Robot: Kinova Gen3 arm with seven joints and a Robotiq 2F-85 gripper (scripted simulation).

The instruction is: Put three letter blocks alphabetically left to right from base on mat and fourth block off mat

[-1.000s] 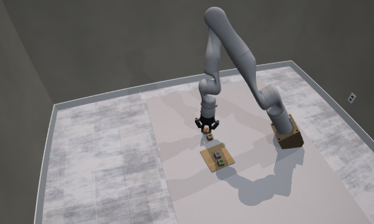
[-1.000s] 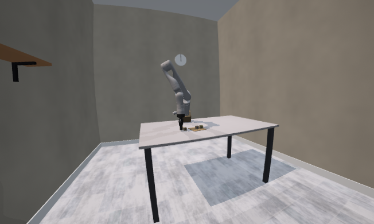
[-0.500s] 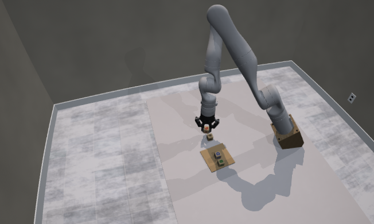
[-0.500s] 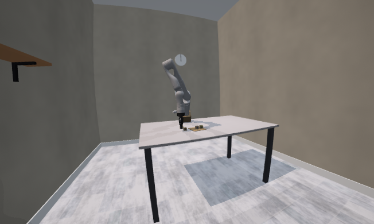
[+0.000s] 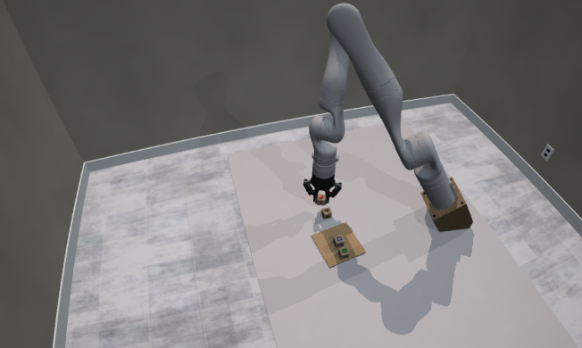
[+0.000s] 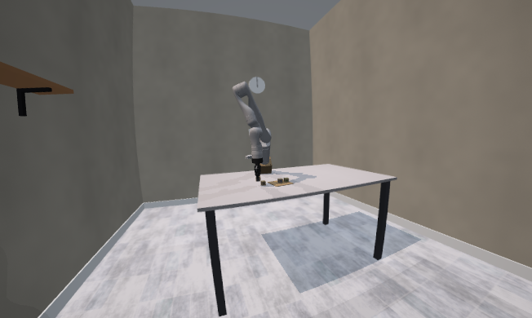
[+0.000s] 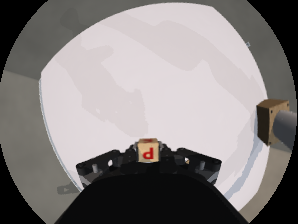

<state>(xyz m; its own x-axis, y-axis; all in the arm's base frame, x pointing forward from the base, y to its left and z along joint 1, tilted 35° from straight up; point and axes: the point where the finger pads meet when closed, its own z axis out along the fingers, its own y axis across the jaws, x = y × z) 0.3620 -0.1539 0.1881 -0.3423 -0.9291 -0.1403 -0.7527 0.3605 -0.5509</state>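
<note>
The block is 1 cm behind my hand, 4 cm to the left of it and 4 cm below it. Round my hand: tan mat (1 cm behind, 17 cm to the left, 5 cm below).
</note>
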